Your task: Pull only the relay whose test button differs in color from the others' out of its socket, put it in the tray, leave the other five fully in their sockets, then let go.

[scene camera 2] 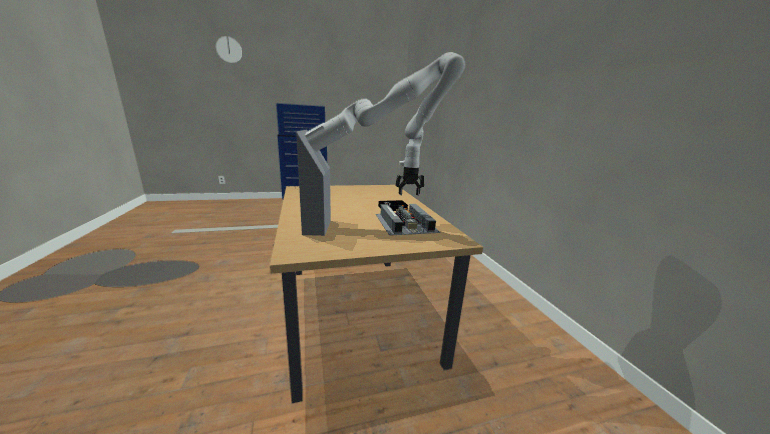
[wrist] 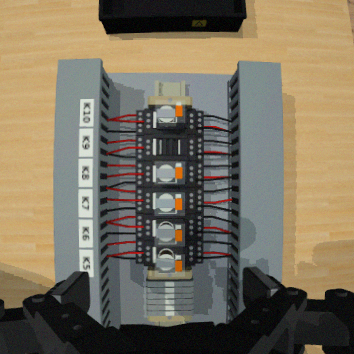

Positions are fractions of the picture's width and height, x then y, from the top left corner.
Labels:
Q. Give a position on a relay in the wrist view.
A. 0.48, 0.32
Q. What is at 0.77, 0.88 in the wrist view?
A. My gripper.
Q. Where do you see a relay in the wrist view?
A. At 0.47, 0.57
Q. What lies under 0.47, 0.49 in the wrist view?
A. A relay.

